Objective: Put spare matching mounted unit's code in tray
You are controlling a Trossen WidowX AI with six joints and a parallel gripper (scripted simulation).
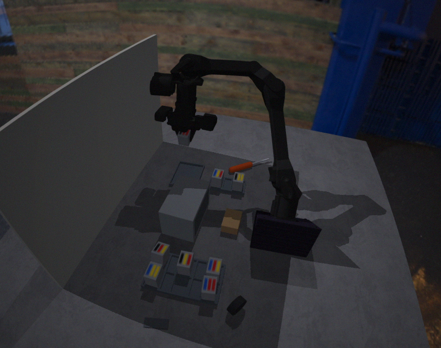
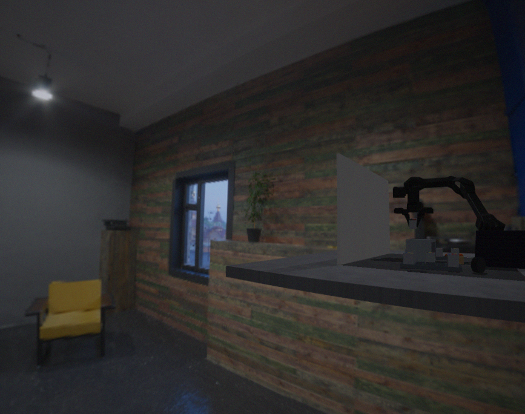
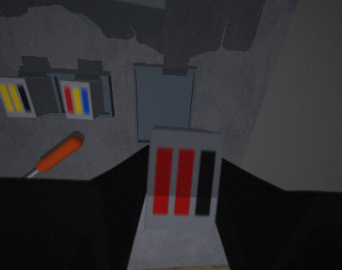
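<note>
My gripper tip is now 150 mm above the tray. The rest, counted from my gripper tip: grey mounted unit: 200 mm to the left, 110 mm below, 30 mm behind; then tan box: 200 mm to the left, 170 mm behind, 140 mm below; then grey panel: 200 mm ahead, 150 mm to the left, 70 mm above.
</note>
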